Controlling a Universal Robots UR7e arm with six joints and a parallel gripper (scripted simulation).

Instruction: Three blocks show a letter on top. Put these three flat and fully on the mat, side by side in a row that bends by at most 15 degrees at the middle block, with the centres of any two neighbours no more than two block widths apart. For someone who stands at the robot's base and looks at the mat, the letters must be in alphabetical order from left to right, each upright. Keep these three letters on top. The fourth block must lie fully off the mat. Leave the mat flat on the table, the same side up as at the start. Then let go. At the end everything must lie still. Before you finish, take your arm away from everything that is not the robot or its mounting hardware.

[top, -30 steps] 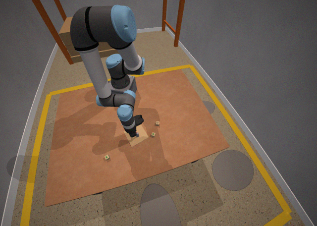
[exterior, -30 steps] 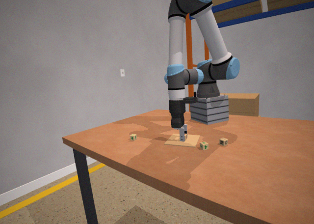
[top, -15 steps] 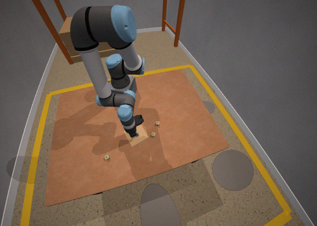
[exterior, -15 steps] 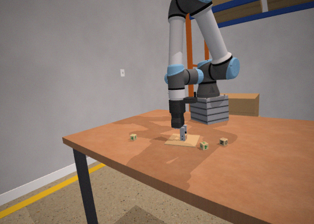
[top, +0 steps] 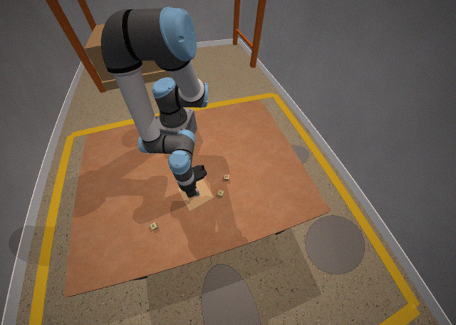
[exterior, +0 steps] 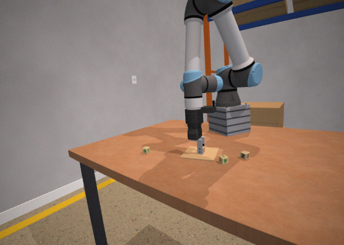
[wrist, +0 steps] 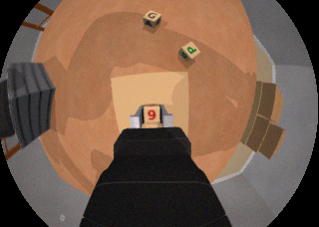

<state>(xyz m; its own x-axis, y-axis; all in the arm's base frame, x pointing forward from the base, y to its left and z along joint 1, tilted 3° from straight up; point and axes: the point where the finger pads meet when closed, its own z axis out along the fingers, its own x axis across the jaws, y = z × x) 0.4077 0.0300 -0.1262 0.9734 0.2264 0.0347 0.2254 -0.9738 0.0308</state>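
Right now my hand is 20 mm above the tan mat.
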